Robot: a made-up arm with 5 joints.
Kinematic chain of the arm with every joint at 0, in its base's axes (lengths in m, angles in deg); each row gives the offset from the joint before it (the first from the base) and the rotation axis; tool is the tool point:
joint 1: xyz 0 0 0.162 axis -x
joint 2: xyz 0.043 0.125 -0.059 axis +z
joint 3: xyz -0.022 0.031 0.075 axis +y
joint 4: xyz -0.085 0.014 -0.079 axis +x
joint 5: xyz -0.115 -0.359 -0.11 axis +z
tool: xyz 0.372 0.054 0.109
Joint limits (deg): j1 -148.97..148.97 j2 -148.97..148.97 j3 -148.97..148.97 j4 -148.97..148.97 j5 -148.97..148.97
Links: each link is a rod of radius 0.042 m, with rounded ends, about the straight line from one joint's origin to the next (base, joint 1, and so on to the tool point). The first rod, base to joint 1, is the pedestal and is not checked.
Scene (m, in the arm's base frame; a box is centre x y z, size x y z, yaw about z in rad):
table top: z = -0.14
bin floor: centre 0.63 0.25 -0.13 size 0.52 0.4 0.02 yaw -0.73
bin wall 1: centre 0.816 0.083 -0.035 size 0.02 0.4 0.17 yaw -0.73
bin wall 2: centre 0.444 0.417 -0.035 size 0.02 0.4 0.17 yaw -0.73
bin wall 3: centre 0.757 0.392 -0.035 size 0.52 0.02 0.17 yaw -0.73
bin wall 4: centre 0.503 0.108 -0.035 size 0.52 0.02 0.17 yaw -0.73
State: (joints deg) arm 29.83 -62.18 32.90 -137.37 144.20
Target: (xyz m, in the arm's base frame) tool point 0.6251 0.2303 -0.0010
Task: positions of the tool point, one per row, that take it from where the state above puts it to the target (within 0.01 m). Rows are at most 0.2 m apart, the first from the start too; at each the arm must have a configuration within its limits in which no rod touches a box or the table.
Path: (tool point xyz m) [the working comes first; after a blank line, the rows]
Joints at the target: 42.76 -144.16 -0.42 -148.97 146.62
Straight joint move there: touches bin wall 2.

1: 0.1124 0.6983 0.1890
2: 0.2420 0.6703 0.2243
3: 0.3715 0.6043 0.2567
4: 0.4868 0.5016 0.2733
5: 0.5749 0.3716 0.2621
6: 0.6251 0.2303 0.2157
7: 0.6256 0.2475 0.1674
8: 0.6258 0.2543 0.1135
9: 0.6256 0.2490 0.0564
10: 0.6251 0.2303 -0.0010

